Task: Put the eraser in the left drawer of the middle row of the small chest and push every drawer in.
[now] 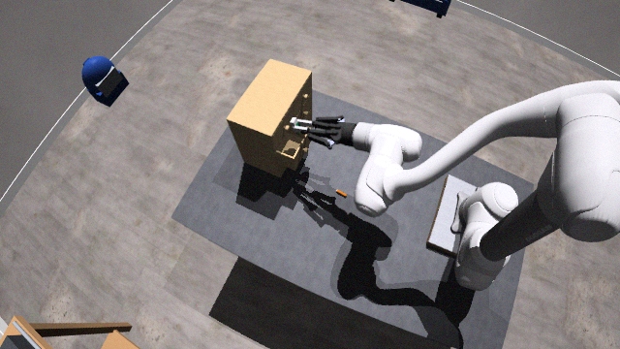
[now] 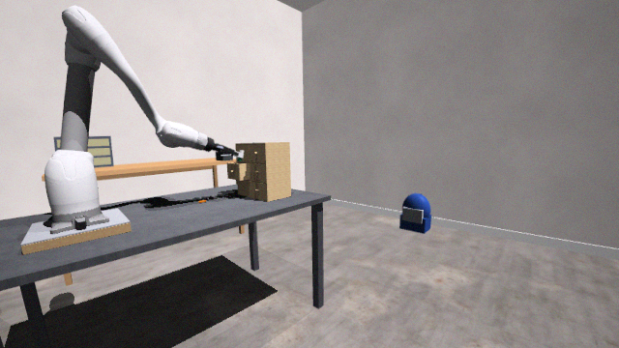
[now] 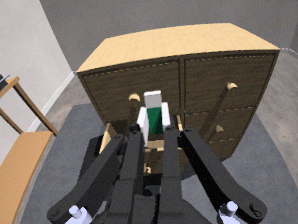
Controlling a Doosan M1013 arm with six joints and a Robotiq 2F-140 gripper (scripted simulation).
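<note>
Now: hand 3 cm short of the eraser. Round my hand: small orange stick 26 cm below, 19 cm behind, 8 cm to the left.
</note>
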